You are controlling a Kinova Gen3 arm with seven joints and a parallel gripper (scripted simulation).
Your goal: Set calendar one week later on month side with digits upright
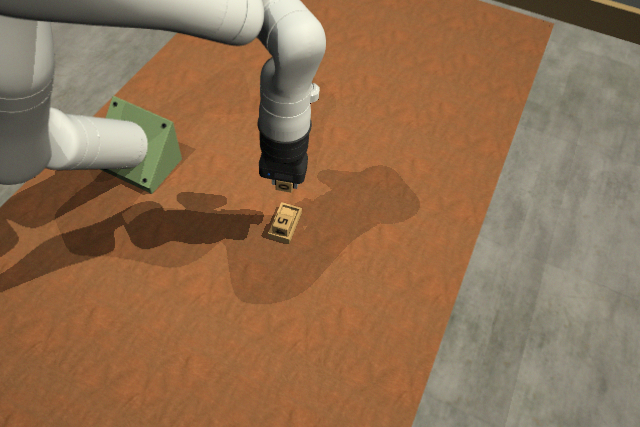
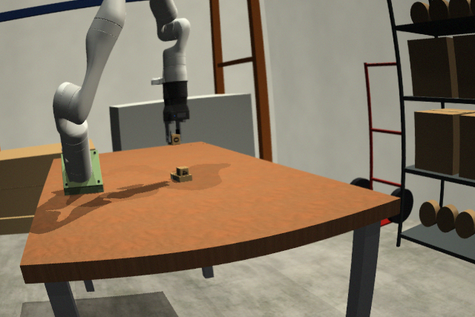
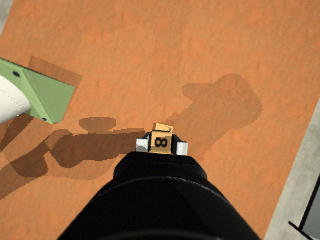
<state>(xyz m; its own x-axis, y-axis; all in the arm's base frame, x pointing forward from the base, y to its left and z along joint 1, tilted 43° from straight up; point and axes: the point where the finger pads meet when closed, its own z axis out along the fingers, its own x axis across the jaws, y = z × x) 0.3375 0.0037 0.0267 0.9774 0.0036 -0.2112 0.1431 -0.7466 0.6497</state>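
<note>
Now: the wooden calendar tray 2 cm to the right of my hand and 12 cm below it.
</note>
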